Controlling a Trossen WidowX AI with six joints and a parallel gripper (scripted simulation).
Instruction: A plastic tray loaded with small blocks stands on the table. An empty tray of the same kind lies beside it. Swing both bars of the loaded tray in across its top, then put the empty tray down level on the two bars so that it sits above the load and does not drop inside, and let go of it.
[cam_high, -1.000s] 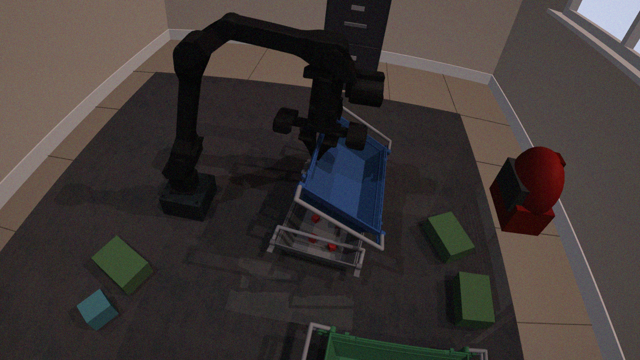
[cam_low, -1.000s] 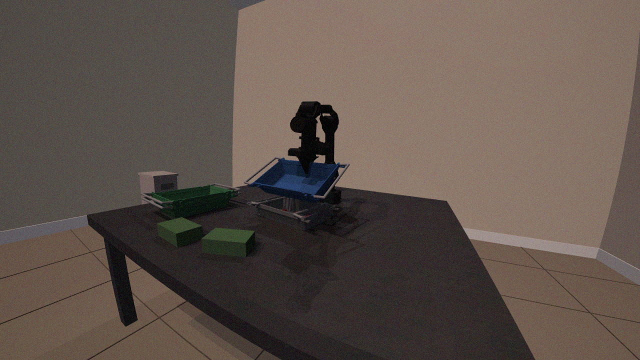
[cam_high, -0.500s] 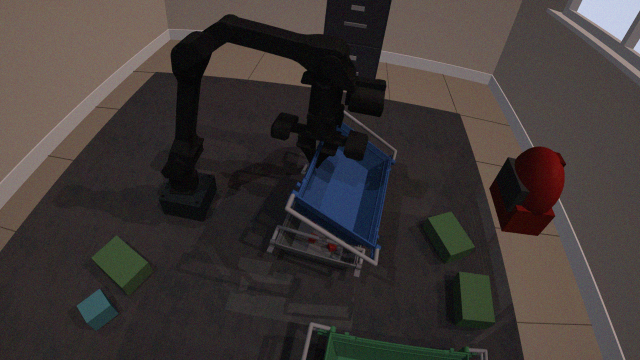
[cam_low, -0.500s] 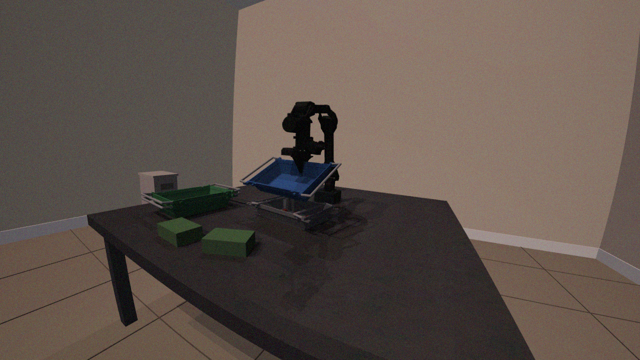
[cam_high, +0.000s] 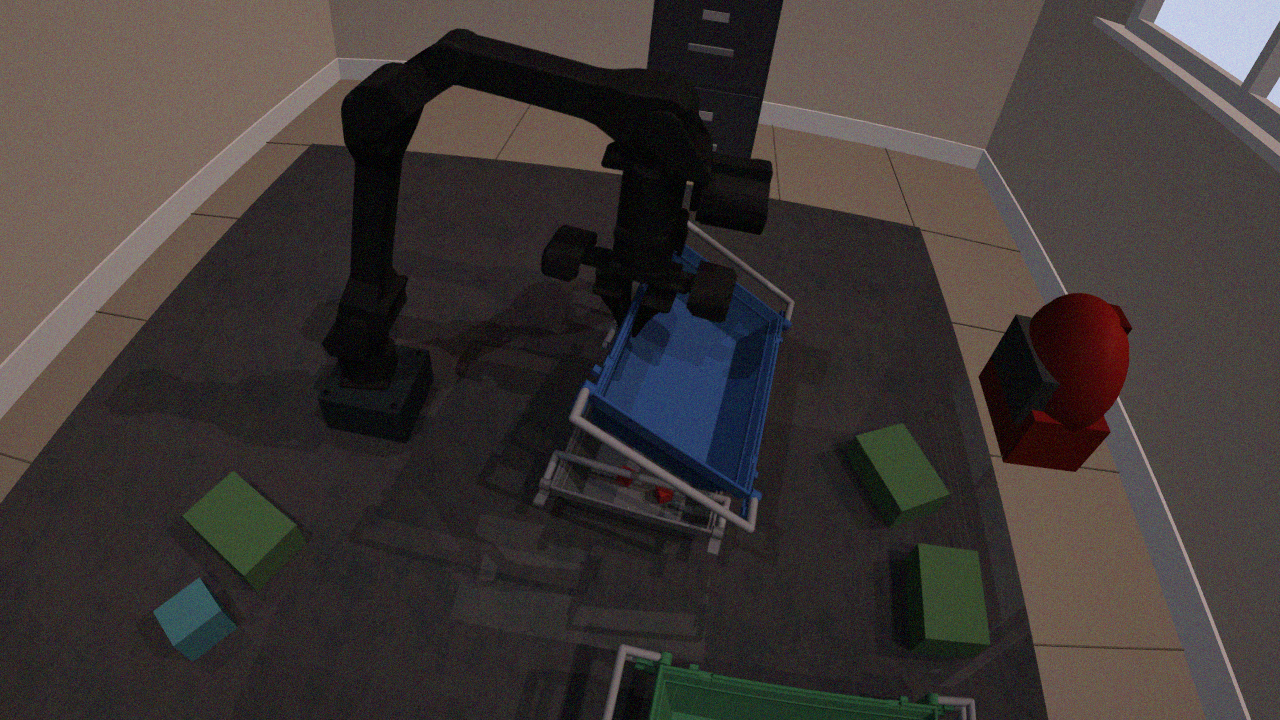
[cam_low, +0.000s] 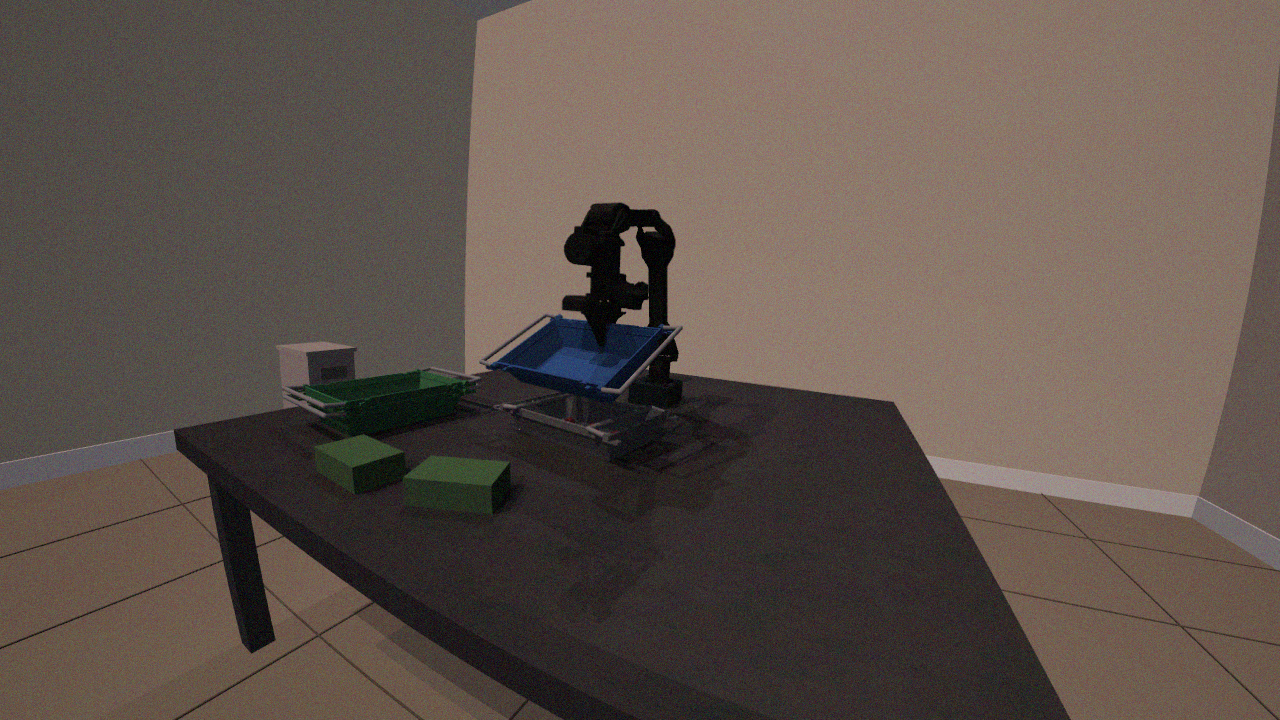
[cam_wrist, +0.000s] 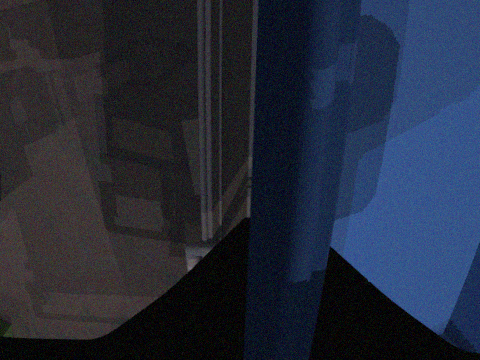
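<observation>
My gripper tip is 80 mm short of the blue tray, 20 mm to the left of it and 10 mm above it. Also, from my gripper tip: teal cube 450 mm behind, 290 mm to the right, 160 mm below.
</observation>
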